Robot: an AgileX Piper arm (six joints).
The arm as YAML. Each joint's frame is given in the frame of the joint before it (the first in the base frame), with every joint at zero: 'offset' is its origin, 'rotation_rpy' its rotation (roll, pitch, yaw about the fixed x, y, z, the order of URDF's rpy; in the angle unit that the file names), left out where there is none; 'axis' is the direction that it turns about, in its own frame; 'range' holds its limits. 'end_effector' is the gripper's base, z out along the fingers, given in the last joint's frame.
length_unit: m
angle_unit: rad
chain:
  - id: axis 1
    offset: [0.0, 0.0, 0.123]
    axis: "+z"
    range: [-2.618, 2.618]
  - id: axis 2
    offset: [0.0, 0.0, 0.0]
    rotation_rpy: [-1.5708, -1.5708, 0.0]
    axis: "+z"
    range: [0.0, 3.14]
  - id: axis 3
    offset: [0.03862, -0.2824, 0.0]
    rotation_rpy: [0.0, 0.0, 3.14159]
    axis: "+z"
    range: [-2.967, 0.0]
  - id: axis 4
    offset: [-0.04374, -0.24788, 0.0]
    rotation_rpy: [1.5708, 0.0, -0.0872]
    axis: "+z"
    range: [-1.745, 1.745]
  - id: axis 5
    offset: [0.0, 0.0, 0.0]
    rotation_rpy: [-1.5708, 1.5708, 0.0]
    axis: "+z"
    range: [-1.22, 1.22]
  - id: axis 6
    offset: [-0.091, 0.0, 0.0]
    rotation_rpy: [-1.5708, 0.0, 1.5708]
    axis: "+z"
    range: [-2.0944, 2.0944]
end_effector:
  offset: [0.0, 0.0, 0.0]
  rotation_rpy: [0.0, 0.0, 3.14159]
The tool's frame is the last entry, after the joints.
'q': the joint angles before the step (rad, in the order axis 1, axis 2, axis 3, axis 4, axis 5, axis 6). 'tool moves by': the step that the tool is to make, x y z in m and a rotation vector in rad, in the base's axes. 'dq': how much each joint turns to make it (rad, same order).
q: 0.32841, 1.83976, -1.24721, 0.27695, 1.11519, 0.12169
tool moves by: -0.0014, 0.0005, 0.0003, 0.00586, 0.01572, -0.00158
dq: -0.00004, -0.00020, 0.00024, 0.01005, 0.01349, -0.00005
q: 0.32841, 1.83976, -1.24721, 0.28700, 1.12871, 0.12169
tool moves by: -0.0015, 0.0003, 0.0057, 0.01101, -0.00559, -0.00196
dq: 0.00001, -0.01463, -0.00232, 0.00849, 0.00845, 0.00006
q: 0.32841, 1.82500, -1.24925, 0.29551, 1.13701, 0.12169
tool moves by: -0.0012, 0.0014, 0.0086, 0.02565, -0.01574, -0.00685
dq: 0.00005, -0.02021, -0.00569, 0.02102, 0.00341, -0.00188
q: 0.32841, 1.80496, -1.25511, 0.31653, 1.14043, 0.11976
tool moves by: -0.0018, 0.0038, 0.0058, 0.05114, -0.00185, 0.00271
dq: 0.00011, -0.01215, -0.00167, 0.05253, 0.00368, -0.02584
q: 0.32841, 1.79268, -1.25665, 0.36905, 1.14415, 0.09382
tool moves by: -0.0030, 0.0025, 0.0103, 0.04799, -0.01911, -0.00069
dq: -0.00004, -0.02699, -0.00007, 0.04371, 0.00006, -0.01894
